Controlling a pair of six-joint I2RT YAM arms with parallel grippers.
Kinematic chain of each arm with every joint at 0, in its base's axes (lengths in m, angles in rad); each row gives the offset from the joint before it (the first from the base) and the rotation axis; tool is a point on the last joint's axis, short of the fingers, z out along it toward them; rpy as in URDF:
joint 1: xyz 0 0 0.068 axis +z
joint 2: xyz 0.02 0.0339 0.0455 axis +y
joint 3: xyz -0.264 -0.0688 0 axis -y
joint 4: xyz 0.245 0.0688 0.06 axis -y
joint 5: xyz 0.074 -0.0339 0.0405 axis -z
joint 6: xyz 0.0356 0 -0.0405 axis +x
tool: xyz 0 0 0 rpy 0 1.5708 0
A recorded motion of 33 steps. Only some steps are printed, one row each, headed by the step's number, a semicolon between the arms.
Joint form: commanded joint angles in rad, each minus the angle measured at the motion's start. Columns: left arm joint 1, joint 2, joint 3, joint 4, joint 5, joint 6; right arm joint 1, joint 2, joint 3, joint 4, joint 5, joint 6.
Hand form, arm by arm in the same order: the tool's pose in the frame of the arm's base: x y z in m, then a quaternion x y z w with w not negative. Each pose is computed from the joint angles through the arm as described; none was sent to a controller.
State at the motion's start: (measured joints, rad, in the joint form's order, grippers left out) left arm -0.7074 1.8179 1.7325 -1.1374 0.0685 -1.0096; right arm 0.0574 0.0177 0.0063 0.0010 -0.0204 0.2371
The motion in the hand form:
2: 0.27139 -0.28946 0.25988 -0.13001 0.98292 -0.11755 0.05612; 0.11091 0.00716 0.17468 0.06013 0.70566 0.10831 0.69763
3: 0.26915 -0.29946 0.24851 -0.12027 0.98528 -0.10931 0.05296; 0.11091 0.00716 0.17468 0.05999 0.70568 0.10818 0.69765
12: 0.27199 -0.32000 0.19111 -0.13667 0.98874 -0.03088 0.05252; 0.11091 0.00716 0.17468 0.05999 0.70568 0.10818 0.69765
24: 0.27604 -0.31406 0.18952 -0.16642 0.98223 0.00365 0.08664; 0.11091 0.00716 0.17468 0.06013 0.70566 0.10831 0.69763
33: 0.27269 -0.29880 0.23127 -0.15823 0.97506 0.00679 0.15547; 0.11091 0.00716 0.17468 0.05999 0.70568 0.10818 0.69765
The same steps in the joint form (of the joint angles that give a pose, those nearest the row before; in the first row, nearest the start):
2: -0.1060 0.1282 0.0000 0.0374 -0.0221 -0.0729; 0.0049 -0.0038 -0.0011 0.0046 0.0137 0.0019
3: -0.1278 0.1591 0.0000 0.0515 -0.0294 -0.0733; 0.0049 -0.0038 -0.0011 0.0046 0.0137 0.0015
12: -0.1637 0.3063 0.0000 0.0668 -0.1244 -0.1331; 0.0049 -0.0038 -0.0011 0.0046 0.0137 0.0015
24: -0.1553 0.3109 0.0004 0.0462 -0.2209 -0.1823; 0.0049 -0.0038 -0.0011 0.0046 0.0137 0.0019
33: -0.1472 0.2060 0.0012 0.0137 -0.3399 -0.1453; 0.0049 -0.0038 -0.0011 0.0046 0.0137 0.0015

